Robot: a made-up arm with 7 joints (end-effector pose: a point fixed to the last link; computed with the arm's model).
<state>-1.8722 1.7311 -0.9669 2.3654 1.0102 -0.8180 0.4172</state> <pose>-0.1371 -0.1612 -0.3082 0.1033 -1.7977 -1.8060</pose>
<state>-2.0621 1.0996 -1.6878 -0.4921 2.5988 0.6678 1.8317</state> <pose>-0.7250 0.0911 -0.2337 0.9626 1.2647 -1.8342</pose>
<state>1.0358 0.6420 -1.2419 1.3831 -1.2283 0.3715 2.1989</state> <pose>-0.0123 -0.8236 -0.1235 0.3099 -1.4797 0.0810</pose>
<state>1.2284 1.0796 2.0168 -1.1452 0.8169 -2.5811 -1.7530</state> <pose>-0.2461 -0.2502 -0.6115 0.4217 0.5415 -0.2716</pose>
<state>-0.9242 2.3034 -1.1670 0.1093 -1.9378 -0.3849 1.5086</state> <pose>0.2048 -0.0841 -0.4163 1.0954 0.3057 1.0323</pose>
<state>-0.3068 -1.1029 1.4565 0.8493 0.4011 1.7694 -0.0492</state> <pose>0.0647 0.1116 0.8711 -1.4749 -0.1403 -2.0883</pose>
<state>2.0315 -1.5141 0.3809 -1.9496 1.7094 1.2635 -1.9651</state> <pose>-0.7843 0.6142 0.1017 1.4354 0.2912 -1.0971</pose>
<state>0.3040 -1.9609 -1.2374 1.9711 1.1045 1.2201 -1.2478</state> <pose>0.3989 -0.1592 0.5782 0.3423 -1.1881 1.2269</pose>
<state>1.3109 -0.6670 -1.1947 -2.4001 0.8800 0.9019 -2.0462</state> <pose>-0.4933 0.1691 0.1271 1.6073 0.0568 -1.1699</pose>
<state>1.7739 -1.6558 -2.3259 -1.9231 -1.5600 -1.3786 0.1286</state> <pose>-0.1336 -0.0110 0.4661 0.1442 0.7634 2.1081</pose>
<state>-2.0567 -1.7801 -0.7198 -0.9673 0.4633 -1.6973 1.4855</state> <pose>0.4786 -0.3502 0.5860 0.5998 1.0057 -0.5155</pose>
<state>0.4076 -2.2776 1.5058 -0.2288 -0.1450 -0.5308 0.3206</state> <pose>-0.3782 -0.2694 0.5700 -0.0194 -1.4825 0.7281</pose>
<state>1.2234 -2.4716 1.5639 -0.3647 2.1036 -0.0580 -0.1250</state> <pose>-0.7520 0.0161 0.6525 -0.6388 2.3099 -0.4330</pose>
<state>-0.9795 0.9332 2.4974 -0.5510 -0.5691 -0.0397 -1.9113</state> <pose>0.0704 0.0366 -0.0908 0.4187 0.6714 -1.2937</pose>
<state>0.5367 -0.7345 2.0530 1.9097 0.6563 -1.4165 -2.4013</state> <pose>-0.1245 -0.6120 0.5536 0.1366 0.9247 0.6497</pose>
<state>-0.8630 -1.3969 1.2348 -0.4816 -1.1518 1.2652 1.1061</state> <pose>0.0892 -0.1044 0.0121 -0.5948 -1.8976 -2.1489</pose>
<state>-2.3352 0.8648 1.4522 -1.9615 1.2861 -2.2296 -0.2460</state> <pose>0.3459 0.4229 -0.4849 2.6374 0.7357 -0.2056</pose>
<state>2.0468 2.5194 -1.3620 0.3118 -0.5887 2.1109 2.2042</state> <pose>-0.3493 0.5848 -0.0761 -1.3737 -0.1719 -0.9500</pose>
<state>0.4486 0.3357 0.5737 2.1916 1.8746 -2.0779 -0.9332</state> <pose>0.1378 -0.3728 0.3784 -0.1012 -2.0066 -1.2318</pose>
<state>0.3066 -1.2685 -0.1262 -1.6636 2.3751 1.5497 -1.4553</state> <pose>-0.9082 -0.4122 0.5771 1.0964 1.7388 -0.9519</pose>
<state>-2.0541 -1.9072 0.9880 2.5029 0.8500 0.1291 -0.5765</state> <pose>0.3134 -0.5450 0.1821 -0.2487 0.3195 -0.1517</pose>
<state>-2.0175 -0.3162 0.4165 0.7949 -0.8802 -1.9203 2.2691</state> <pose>-0.0508 0.4350 0.3268 -1.4094 -0.8954 0.1638</pose>
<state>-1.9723 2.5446 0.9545 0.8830 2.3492 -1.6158 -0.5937</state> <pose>0.4978 -0.0248 -0.5847 -1.3035 -1.2858 0.8127</pose>
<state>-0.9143 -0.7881 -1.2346 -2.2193 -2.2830 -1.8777 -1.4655</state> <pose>0.0402 0.1841 0.4397 0.0356 -1.2354 0.4638</pose>
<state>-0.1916 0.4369 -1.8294 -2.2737 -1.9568 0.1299 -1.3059</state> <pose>0.0638 0.0502 -0.5544 -0.4185 -1.2175 -1.2845</pose>
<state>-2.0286 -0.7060 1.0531 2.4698 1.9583 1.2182 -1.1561</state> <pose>0.6007 -0.3176 0.6663 -0.0122 -1.6119 0.5754</pose>
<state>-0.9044 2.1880 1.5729 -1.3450 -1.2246 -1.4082 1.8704</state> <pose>0.0837 -0.3684 -0.2485 -0.6122 -1.0169 0.0581</pose>
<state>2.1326 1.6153 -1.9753 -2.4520 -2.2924 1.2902 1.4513</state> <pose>0.3887 0.5575 -0.5917 -2.0975 1.3272 1.5851</pose>
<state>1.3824 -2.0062 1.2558 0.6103 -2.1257 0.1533 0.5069</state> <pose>-0.6751 -0.1013 0.5373 -0.6844 0.8640 -0.6698</pose>
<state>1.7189 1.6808 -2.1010 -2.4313 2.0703 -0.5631 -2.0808</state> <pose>0.1305 0.2276 0.1101 0.8356 0.6530 -2.4089</pose>
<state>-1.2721 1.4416 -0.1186 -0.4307 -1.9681 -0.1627 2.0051</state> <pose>0.4405 0.1206 0.0362 0.3494 -0.9436 1.3145</pose>
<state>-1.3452 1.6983 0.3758 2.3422 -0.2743 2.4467 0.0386</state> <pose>0.0470 -0.3876 -0.3015 -0.0444 -2.1882 0.7531</pose>
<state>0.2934 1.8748 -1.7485 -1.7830 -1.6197 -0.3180 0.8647</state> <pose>-0.2518 -0.0924 -0.0683 -0.9311 2.2442 -1.7844</pose>
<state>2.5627 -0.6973 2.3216 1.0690 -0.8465 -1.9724 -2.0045</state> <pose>-0.5146 0.1701 0.3104 2.7198 0.7170 -1.2184</pose>
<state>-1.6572 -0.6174 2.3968 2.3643 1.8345 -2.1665 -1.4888</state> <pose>0.5655 0.2256 0.0844 1.1146 0.3756 -1.6006</pose>
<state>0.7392 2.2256 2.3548 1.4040 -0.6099 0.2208 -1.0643</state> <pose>-0.4313 0.2439 -0.5303 0.9836 -0.7980 -2.2474</pose>
